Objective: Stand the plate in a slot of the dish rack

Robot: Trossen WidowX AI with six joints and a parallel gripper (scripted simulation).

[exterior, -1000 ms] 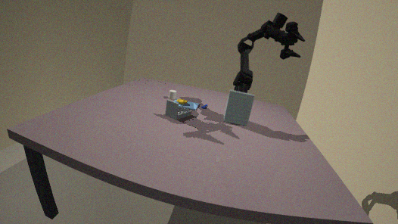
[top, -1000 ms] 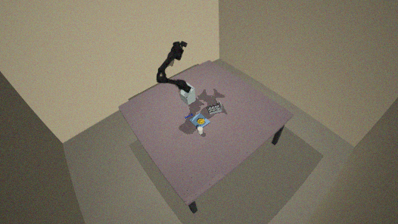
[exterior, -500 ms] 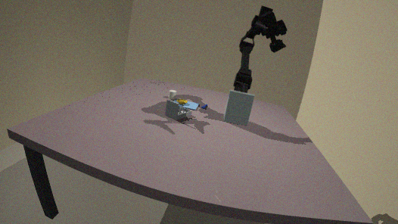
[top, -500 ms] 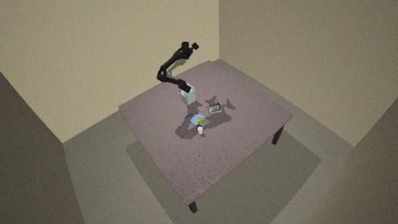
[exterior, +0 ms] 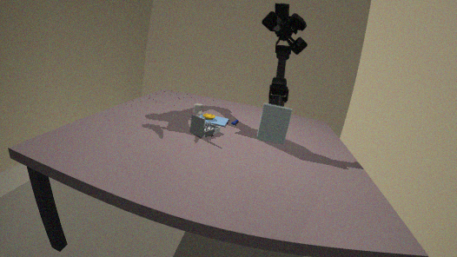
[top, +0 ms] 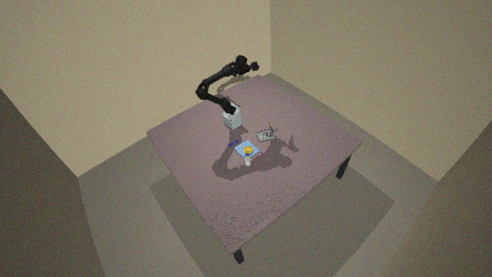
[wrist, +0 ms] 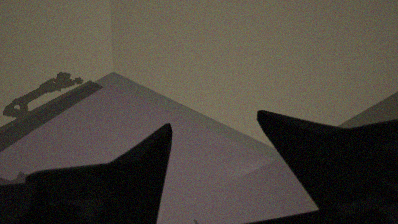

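The yellow plate is 430 mm below my gripper tip, 360 mm to the right of it and 260 mm ahead of it. From my gripper tip the other things lie so: light blue mat: 440 mm below, 360 mm to the right, 240 mm ahead; then dish rack: 420 mm below, 250 mm ahead, 170 mm to the right; then blue spoon: 440 mm below, 380 mm to the right, 130 mm ahead.
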